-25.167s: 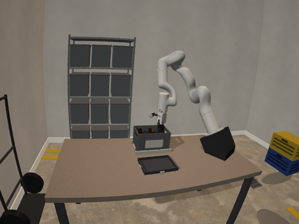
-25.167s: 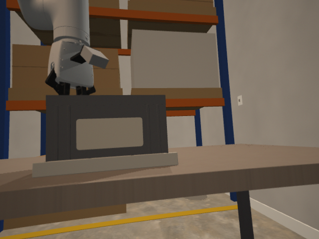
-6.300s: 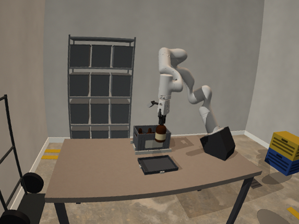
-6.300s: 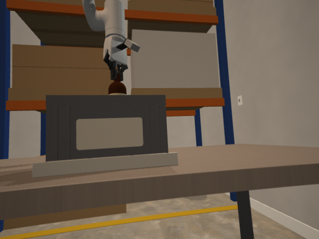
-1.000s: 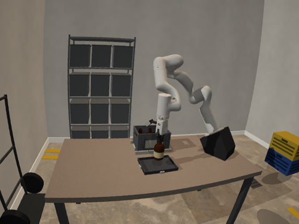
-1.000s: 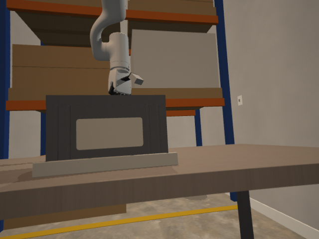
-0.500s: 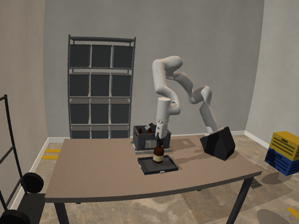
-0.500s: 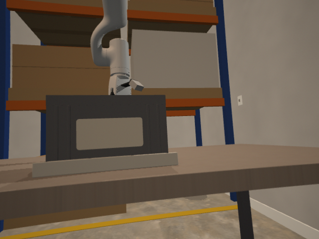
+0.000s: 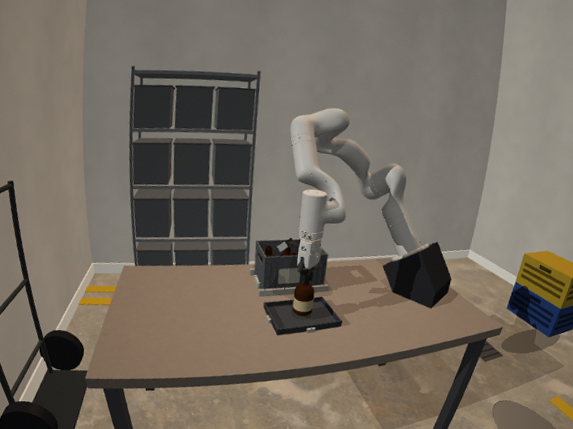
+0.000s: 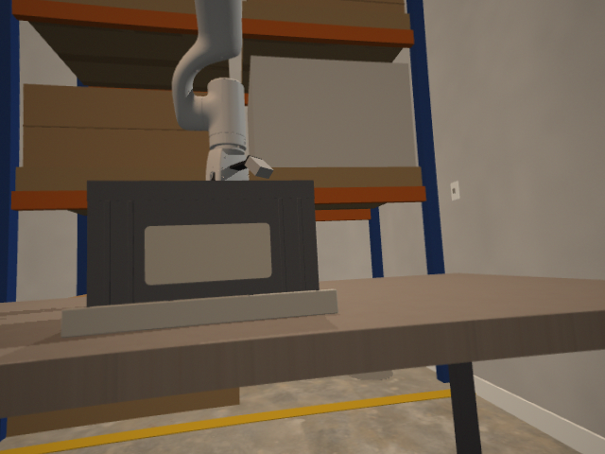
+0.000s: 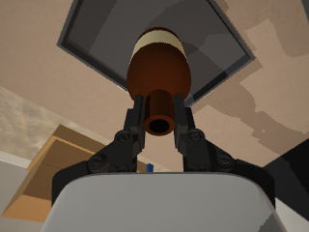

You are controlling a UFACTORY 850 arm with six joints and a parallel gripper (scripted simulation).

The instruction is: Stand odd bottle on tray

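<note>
Now: the bottle 70 mm below my hand. From my hand the other things lie so: black tray: 160 mm below; then dark grey crate: 100 mm behind, 270 mm to the right, 90 mm below.
</note>
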